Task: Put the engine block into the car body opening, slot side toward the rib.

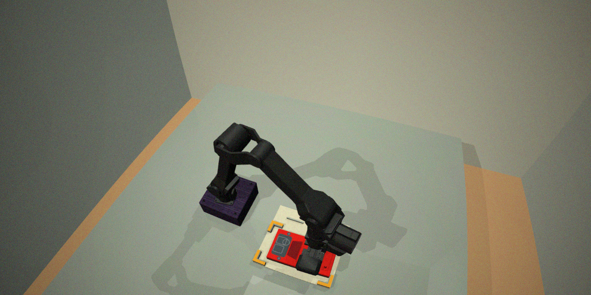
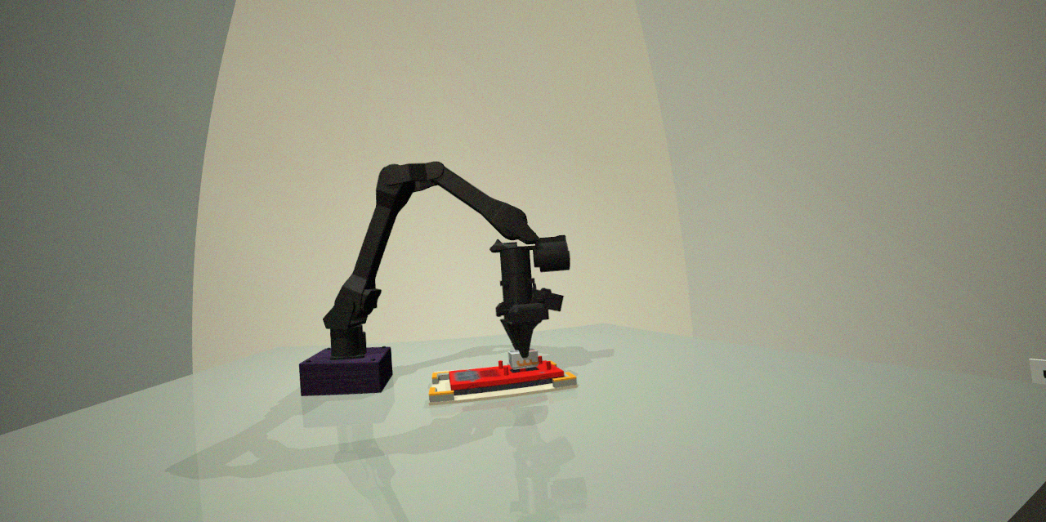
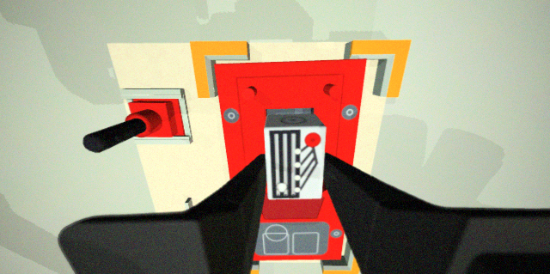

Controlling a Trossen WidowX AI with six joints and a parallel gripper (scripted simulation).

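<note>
Right now the engine block is 1 cm below my gripper tip. Round my gripper tip: black upright peg 4 cm ahead, 11 cm to the left, 2 cm below.
</note>
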